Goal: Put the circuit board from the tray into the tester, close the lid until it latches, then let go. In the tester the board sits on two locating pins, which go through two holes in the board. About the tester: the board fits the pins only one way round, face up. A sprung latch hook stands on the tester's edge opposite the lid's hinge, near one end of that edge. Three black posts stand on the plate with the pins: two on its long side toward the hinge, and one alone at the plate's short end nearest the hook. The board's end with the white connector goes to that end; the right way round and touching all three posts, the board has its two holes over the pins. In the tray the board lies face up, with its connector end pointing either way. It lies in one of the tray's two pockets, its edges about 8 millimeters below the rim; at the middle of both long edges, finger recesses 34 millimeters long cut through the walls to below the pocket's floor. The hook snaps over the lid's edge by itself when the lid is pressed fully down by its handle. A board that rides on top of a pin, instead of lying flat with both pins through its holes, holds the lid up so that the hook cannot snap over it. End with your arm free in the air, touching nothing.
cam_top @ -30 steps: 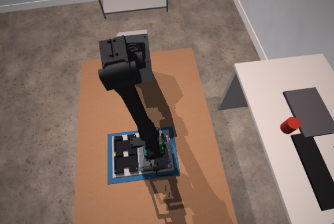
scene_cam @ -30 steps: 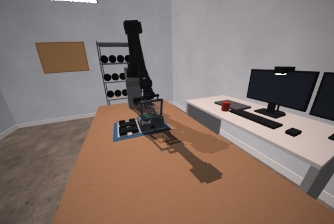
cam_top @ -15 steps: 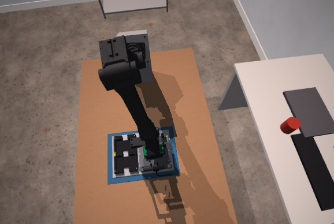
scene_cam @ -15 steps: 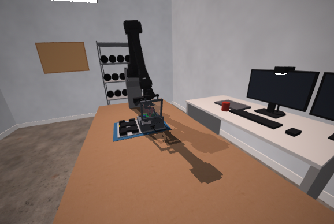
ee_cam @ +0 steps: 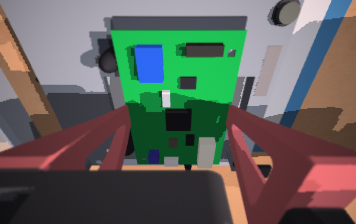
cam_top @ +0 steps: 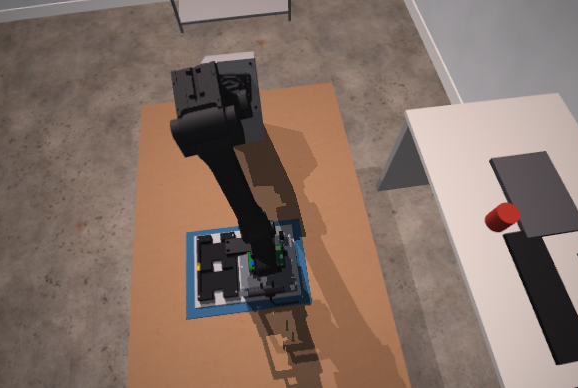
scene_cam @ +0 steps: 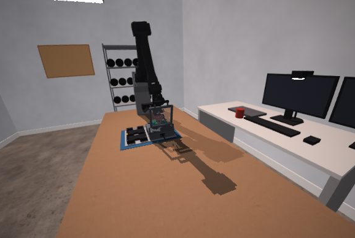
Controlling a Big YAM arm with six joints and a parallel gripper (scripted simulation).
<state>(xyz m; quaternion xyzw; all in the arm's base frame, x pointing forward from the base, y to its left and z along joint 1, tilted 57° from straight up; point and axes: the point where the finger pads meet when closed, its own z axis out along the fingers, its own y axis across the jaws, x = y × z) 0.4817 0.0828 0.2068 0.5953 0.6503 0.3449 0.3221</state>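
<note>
My hand is right at the green circuit board. Round my hand: clear lid 12 cm ahead, 2 cm to the left, 9 cm above.
</note>
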